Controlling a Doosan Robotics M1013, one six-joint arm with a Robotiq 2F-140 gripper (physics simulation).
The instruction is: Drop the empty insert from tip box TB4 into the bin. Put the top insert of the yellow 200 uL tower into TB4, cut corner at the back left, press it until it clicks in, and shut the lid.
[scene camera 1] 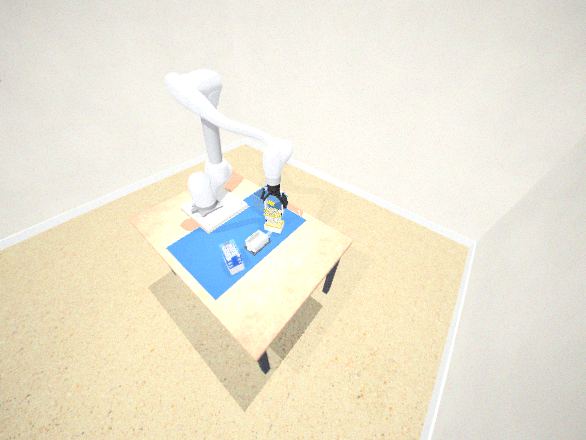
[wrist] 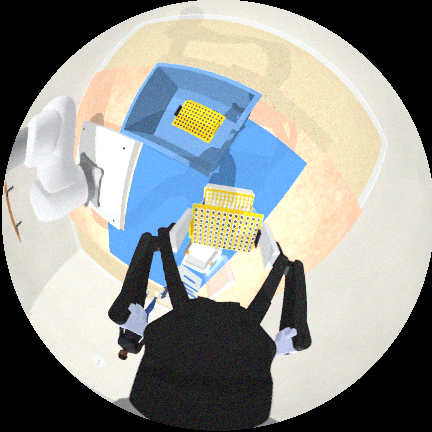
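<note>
My gripper (scene camera 1: 274, 205) (wrist: 225, 223) is shut on the yellow-rimmed top insert (scene camera 1: 273, 213) (wrist: 227, 228), its pads at the two short ends. The insert is filled with white tips, looks about level and hangs above the yellow tower (scene camera 1: 274, 226) (wrist: 229, 198), apart from it. An open white box (scene camera 1: 257, 242) (wrist: 201, 256), apparently TB4, stands beside the tower; its inside is partly hidden in the wrist view. The blue bin (wrist: 150, 102) holds the empty yellow insert (wrist: 198, 121), which lies on its floor. The cut corner of the held insert cannot be made out.
A blue and white tip container (scene camera 1: 232, 258) stands on the blue mat (scene camera 1: 201, 247) (wrist: 150, 200), beyond the white box from the tower. The robot's white base plate (scene camera 1: 227, 215) (wrist: 112, 175) is beside the mat. The bin's raised walls stand behind the tower.
</note>
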